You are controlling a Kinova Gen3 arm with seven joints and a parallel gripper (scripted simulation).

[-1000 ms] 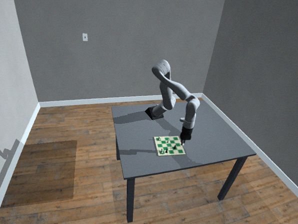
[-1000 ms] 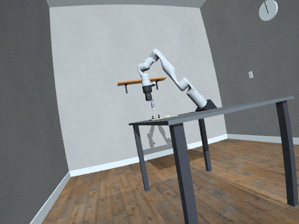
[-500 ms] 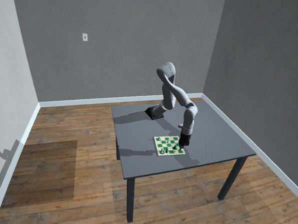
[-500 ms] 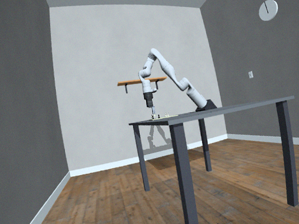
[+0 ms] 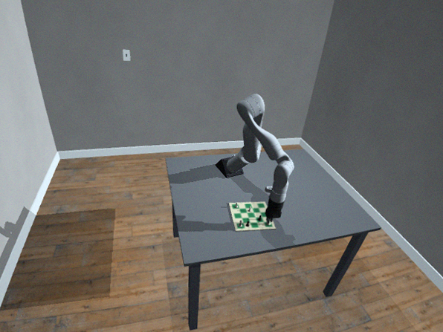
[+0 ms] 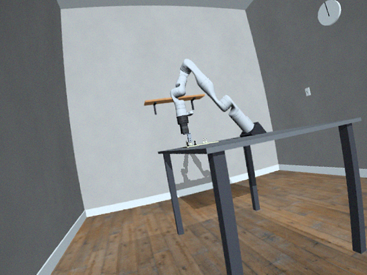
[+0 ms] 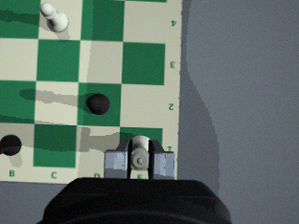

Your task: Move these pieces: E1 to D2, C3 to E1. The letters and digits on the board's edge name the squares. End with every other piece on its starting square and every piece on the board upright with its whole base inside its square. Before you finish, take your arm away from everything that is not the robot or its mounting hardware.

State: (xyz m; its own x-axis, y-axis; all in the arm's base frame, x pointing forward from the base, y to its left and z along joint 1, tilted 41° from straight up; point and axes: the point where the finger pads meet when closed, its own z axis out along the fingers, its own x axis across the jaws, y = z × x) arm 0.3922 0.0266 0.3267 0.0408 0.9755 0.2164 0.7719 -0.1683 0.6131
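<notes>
Now: the white piece 1 cm below my hand. Also, from my hand: chessboard 8 cm behind, 7 cm to the right, 5 cm below.
</notes>
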